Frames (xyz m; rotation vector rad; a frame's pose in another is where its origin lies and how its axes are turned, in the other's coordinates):
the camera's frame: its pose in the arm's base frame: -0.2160 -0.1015 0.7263 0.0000 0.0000 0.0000
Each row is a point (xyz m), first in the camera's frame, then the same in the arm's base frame.
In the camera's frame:
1: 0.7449 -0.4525 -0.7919
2: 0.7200 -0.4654 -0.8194
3: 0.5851 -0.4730 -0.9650
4: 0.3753 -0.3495 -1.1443
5: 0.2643 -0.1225 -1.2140
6: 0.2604 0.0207 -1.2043
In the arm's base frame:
1: 0.5289 -0.5540 -0.0656
2: 0.5040 -0.5669 -0.0931
3: 0.3691 -0.5745 -0.2387
4: 0.1593 -0.4510 -0.4180
5: 0.0483 -0.2240 -0.4877
6: 0.0444 -0.0808 -0.4780

